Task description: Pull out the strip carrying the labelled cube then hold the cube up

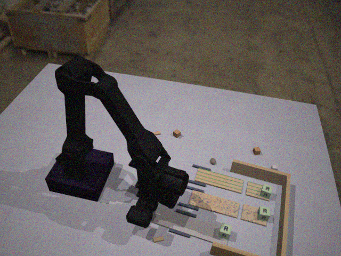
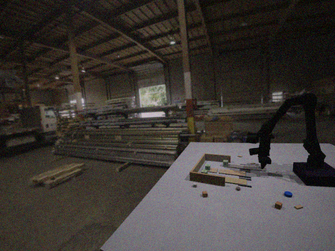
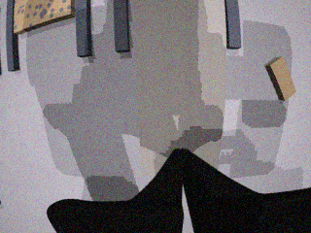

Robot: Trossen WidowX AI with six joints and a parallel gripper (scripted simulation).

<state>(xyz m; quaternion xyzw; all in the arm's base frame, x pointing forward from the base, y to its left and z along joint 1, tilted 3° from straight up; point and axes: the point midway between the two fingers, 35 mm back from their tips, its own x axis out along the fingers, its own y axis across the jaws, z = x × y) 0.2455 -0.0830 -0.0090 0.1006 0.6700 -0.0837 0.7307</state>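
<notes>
Right now the wood chip is 80 mm to the right of my gripper tip and 30 mm ahead of it. Also, from my gripper tip: blue disc (260 mm to the left, 20 mm behind); then grey pebble (230 mm to the left, 190 mm ahead); then white cube (400 mm ahead, 220 mm to the left).
</notes>
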